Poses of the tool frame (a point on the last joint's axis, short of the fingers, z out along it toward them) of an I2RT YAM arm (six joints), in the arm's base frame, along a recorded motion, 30 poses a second.
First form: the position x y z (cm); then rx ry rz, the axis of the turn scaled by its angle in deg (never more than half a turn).
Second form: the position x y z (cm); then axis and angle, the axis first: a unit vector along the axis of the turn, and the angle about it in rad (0 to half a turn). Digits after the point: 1 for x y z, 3 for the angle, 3 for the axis.
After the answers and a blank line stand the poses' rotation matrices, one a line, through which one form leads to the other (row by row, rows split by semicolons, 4 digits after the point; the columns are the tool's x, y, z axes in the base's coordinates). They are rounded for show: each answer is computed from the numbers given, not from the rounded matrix.
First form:
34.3 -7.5 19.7 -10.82 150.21 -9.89
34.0 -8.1 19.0 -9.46 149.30 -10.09
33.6 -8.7 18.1 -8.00 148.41 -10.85
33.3 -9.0 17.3 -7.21 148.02 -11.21
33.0 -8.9 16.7 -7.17 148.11 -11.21
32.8 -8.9 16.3 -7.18 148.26 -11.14
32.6 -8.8 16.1 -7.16 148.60 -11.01
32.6 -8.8 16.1 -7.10 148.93 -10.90
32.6 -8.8 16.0 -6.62 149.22 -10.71
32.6 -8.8 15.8 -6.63 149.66 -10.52
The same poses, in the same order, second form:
34.3 -7.5 19.7 -0.072 0.995 -0.066 2.634
34.0 -8.1 19.0 -0.063 0.996 -0.067 2.617
33.6 -8.7 18.1 -0.054 0.996 -0.073 2.601
33.3 -9.0 17.3 -0.049 0.996 -0.075 2.594
33.0 -8.9 16.7 -0.048 0.996 -0.075 2.595
32.8 -8.9 16.3 -0.048 0.996 -0.075 2.598
32.6 -8.8 16.1 -0.048 0.996 -0.074 2.604
32.6 -8.8 16.1 -0.047 0.996 -0.073 2.609
32.6 -8.8 16.0 -0.044 0.996 -0.072 2.614
32.6 -8.8 15.8 -0.044 0.997 -0.070 2.621

-0.8643 -0.1019 0.4925; -0.1656 0.9823 -0.0874; -0.4749 -0.1571 -0.8659
-0.8581 -0.0835 0.5067; -0.1509 0.9841 -0.0934; -0.4909 -0.1566 -0.8570
-0.8520 -0.0618 0.5199; -0.1368 0.9848 -0.1070; -0.5054 -0.1623 -0.8475
-0.8494 -0.0503 0.5254; -0.1288 0.9851 -0.1140; -0.5118 -0.1645 -0.8432
-0.8502 -0.0499 0.5241; -0.1282 0.9852 -0.1142; -0.5106 -0.1643 -0.8440
-0.8515 -0.0505 0.5219; -0.1279 0.9853 -0.1134; -0.5085 -0.1633 -0.8454
-0.8545 -0.0511 0.5169; -0.1267 0.9856 -0.1121; -0.5038 -0.1612 -0.8486
-0.8574 -0.0511 0.5121; -0.1251 0.9859 -0.1111; -0.4992 -0.1593 -0.8517
-0.8602 -0.0461 0.5079; -0.1181 0.9868 -0.1106; -0.4961 -0.1551 -0.8543
-0.8639 -0.0473 0.5014; -0.1170 0.9872 -0.1084; -0.4899 -0.1523 -0.8584

